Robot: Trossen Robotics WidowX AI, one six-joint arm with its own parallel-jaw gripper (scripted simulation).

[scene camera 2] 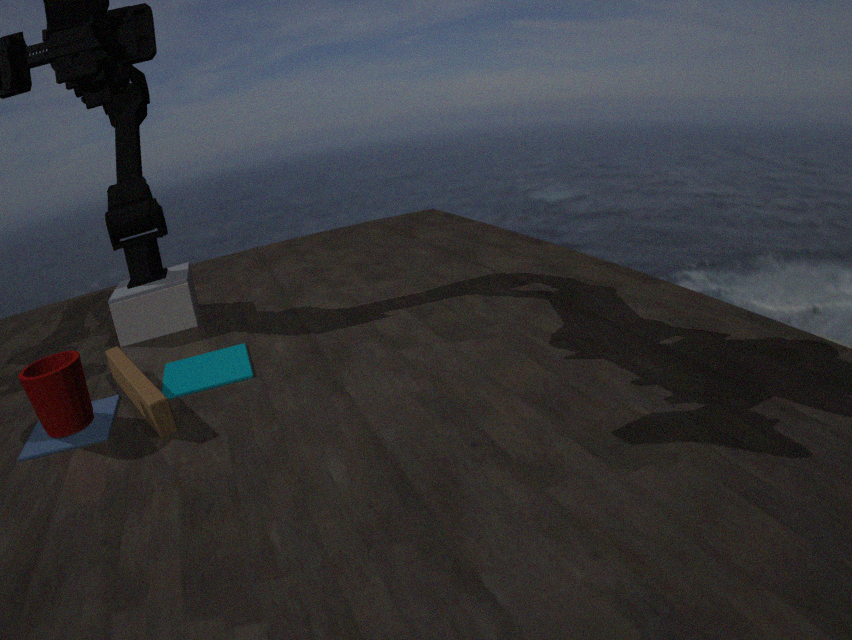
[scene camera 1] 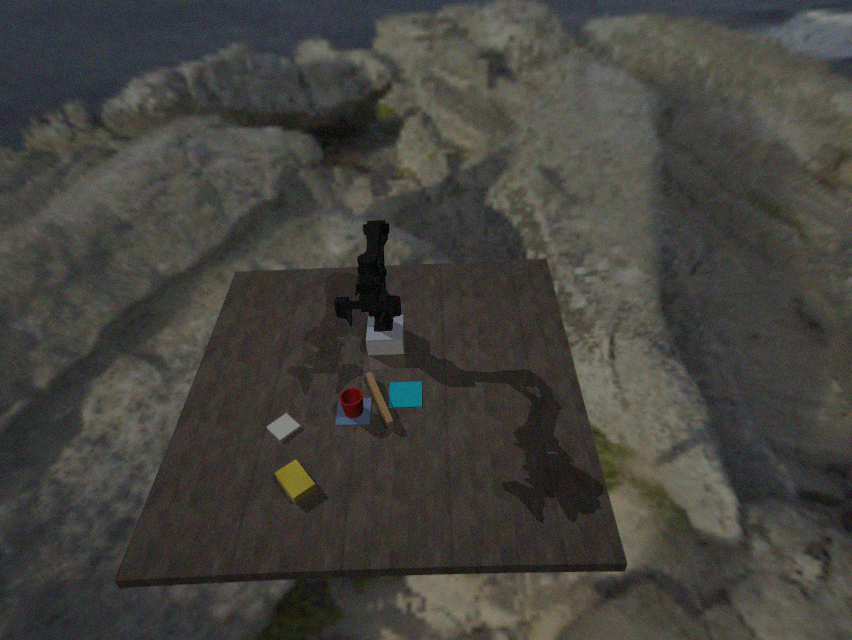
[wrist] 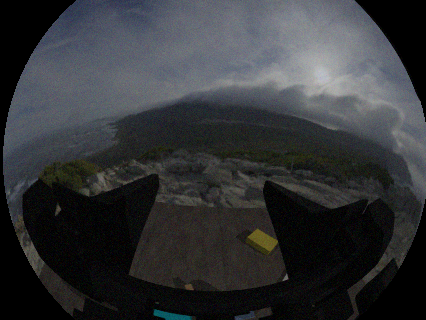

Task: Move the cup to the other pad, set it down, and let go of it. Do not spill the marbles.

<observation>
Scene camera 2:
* my gripper: 48, 30
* teal pad: 217, 368
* wooden bar: 152, 403
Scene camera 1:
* my gripper: 365, 325
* yellow block: 293, 478
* teal pad: 401, 394
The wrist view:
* my gripper: 212, 184
</observation>
